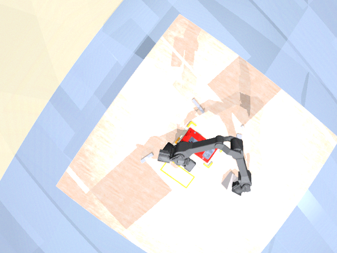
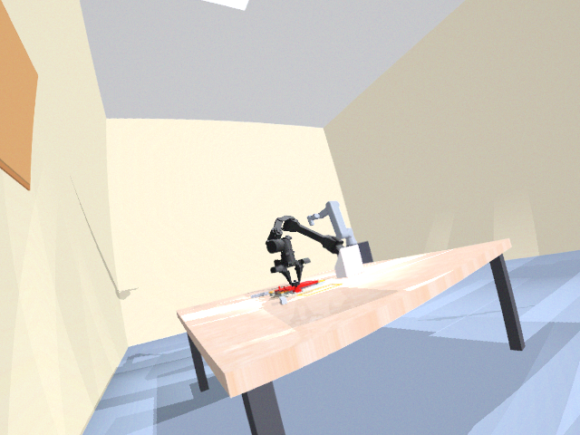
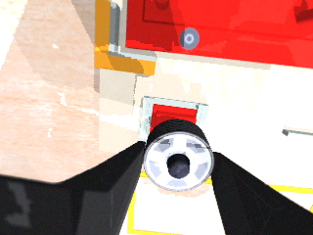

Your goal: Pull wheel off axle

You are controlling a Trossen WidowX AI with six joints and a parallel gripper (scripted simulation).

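The black axle is 1 cm below my gripper tip. Round my gripper tip: wheel: right at my gripper tip.
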